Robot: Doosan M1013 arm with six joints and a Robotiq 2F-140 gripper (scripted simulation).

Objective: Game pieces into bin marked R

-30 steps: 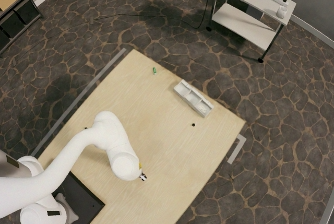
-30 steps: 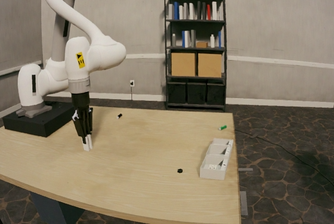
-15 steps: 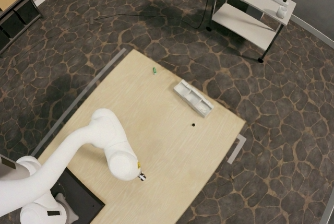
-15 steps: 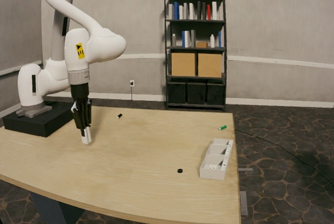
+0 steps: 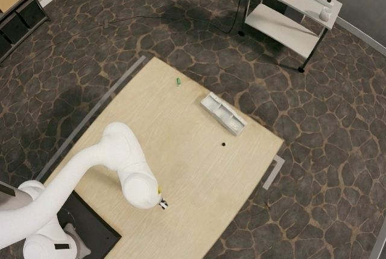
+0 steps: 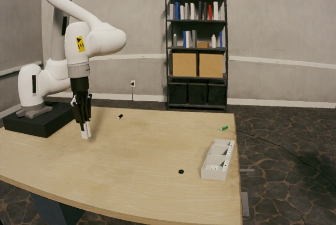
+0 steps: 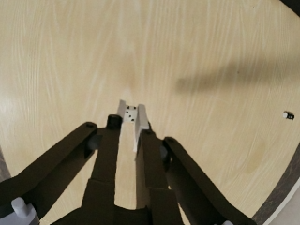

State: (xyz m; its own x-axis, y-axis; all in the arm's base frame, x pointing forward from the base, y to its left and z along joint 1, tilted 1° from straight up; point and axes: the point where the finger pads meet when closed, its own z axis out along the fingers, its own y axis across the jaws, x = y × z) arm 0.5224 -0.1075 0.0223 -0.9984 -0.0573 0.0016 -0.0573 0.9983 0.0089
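Right now the white domino is 51 cm ahead of my hand, 8 cm below it and 2 cm to the left of it. Round my hand: small black ring 40 cm ahead, 9 cm below, 1 cm to the right; white die 3 cm below; black battery 39 cm to the left, 9 cm below, 8 cm behind.
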